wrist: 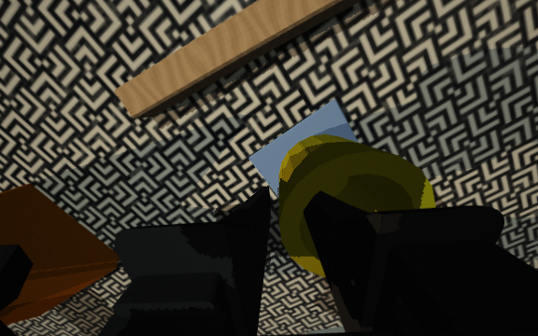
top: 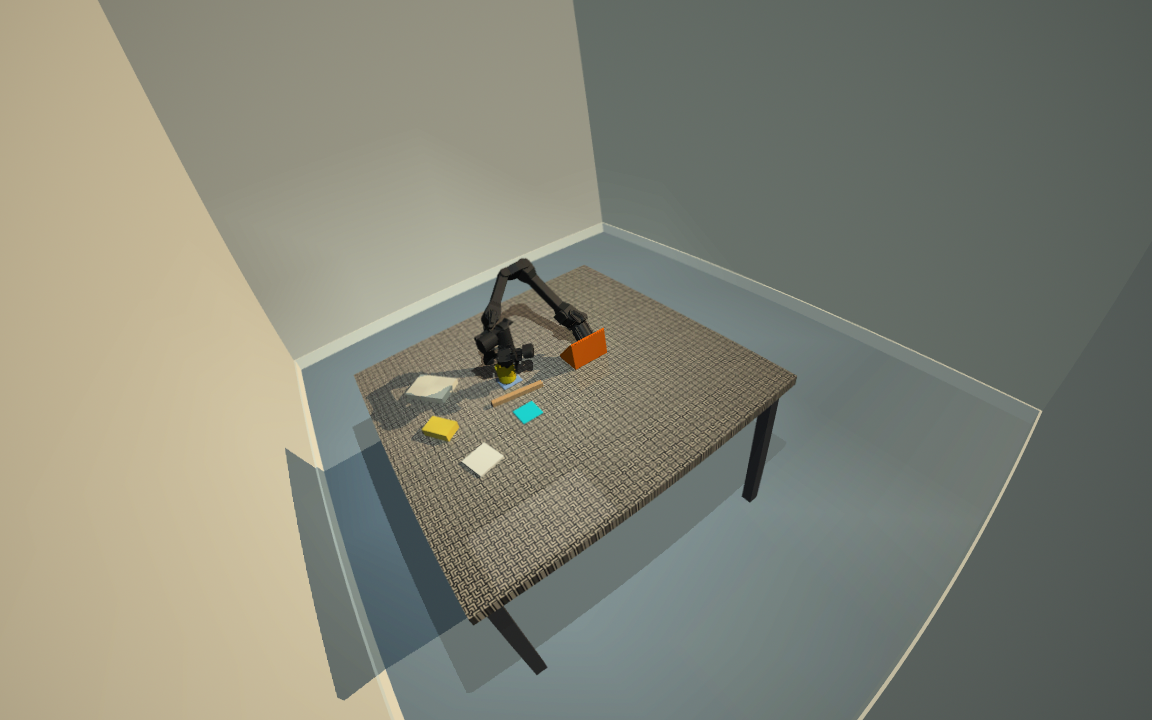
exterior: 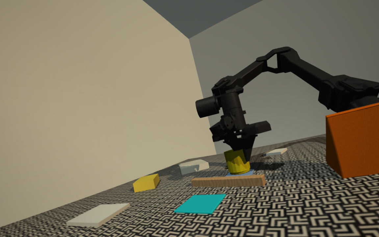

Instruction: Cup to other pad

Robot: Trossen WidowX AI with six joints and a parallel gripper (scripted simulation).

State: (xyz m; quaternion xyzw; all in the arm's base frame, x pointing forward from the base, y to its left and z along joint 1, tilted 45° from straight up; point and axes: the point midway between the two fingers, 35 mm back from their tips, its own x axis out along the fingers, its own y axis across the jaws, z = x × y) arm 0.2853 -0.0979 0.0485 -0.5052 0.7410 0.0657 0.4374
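Now: gripper tip 2 cm short of the pale blue pad, 2 cm to the left of it and 4 cm above it. Also, from my gripper tip: blue marble (1 cm ahead, 1 cm to the right, 2 cm below); then yellow cup (2 cm ahead, 2 cm to the right); then wooden bar (5 cm ahead, 9 cm to the left, 4 cm below).
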